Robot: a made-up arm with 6 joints.
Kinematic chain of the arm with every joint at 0, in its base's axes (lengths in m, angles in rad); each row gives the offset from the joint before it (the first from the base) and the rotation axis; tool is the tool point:
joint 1: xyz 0 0 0.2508 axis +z
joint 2: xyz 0 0 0 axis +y
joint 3: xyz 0 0 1.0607 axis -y
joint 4: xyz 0 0 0 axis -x
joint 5: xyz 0.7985 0 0 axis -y
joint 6: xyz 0 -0.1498 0 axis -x
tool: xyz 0 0 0
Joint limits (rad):
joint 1: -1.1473..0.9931
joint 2: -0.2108..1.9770
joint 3: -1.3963..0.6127
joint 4: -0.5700..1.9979
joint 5: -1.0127..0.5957
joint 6: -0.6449..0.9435
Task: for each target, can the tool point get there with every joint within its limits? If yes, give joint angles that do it. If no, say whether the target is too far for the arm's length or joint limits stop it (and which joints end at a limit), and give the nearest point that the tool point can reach.
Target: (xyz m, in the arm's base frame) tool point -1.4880 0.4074 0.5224
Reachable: no: joint limits stop it (at a limit: joint 1, joint 2, joint 3, joint 4) | nearest point -0.1136 -0.0548 0.5177 | short by 1.450 m
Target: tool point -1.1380 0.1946 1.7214
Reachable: no: joint limits stop it (at a limit: joint 1, joint 2, joint 3, joint 4) | nearest point 0.0686 0.2188 1.9664 | short by 1.231 m
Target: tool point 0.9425 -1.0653 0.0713
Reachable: yes | joints -0.7524 1.1094 0.0750 0.4693 -0.5400 0.5625
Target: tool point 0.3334 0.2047 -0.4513
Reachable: yes | joints 0.6047 1.7731 -0.9060 1.4293 0.1931 -0.2093
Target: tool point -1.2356 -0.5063 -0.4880
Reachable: no: joint limits stop it (at a limit: joint 1, joint 2) | nearest point -0.0493 -0.2552 -0.4070 | short by 1.215 m
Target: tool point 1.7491 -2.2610 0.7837
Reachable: no: too far | nearest point 1.0452 -1.3511 0.5692 | short by 1.170 m
